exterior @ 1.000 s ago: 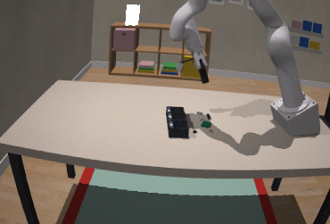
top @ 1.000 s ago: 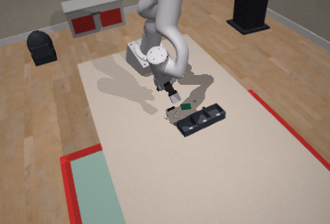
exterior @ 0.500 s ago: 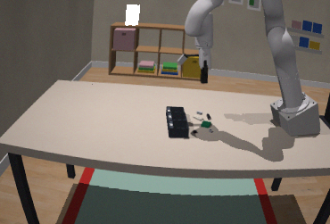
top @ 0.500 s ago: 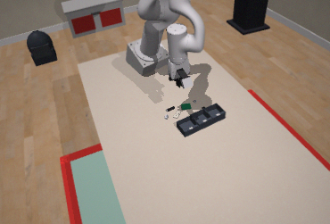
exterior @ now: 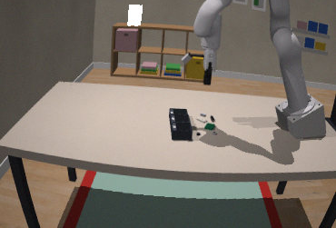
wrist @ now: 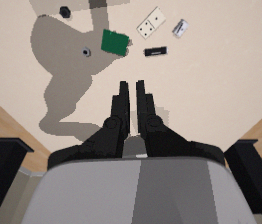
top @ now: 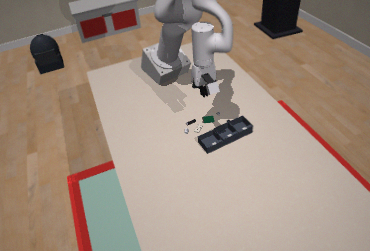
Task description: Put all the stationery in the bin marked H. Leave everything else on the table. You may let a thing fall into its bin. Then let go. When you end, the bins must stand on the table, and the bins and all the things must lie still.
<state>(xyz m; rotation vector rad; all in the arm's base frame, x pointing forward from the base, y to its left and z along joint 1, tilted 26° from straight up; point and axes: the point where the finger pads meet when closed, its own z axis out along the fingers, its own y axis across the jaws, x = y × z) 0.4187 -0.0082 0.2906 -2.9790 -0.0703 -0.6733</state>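
My hand is 19 cm above the tray, 11 cm short of it and 6 cm to the right of it. Also, from my hand: white domino-like piece (21 cm below, 4 cm to the right); then black stick (21 cm below, 6 cm to the right, 5 cm behind); then green flat piece (21 cm below, 3 cm to the left, 3 cm behind).
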